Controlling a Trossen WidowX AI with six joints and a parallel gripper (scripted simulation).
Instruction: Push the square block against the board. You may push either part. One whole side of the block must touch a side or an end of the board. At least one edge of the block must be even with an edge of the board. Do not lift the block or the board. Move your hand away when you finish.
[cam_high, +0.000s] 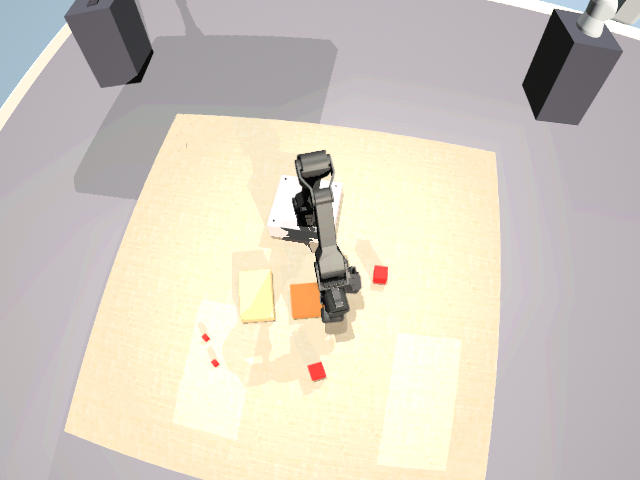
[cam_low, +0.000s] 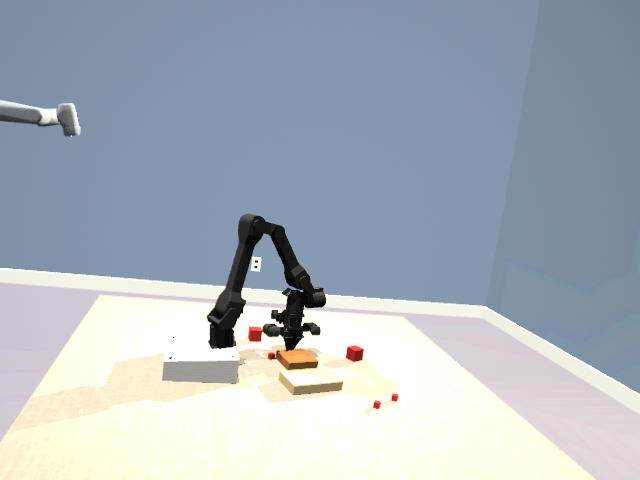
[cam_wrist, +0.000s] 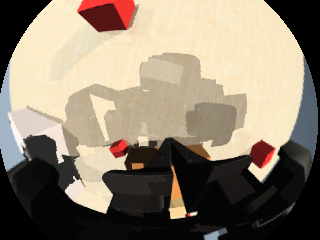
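Now: gripper tip 6 cm to the left of the square block, 1 cm below it and 1 cm short of it. Round my gripper tip: pale cream board 22 cm to the right, 1 cm behind, 1 cm above.
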